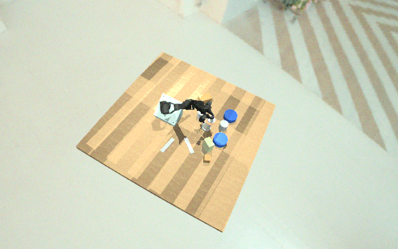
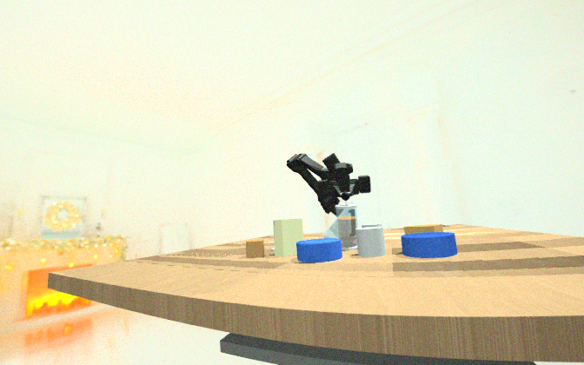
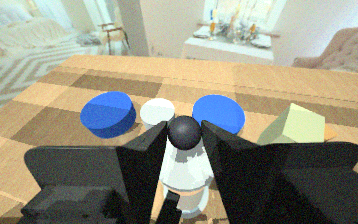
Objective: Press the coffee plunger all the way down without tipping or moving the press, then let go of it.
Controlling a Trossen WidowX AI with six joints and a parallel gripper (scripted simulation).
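My gripper tip is now 40 mm past the coffee press and 80 mm above it. Also, from my gripper tip: pale green block (60 mm ahead, 180 mm to the right, 120 mm below); tan cube (100 mm ahead, 280 mm to the right, 150 mm below).
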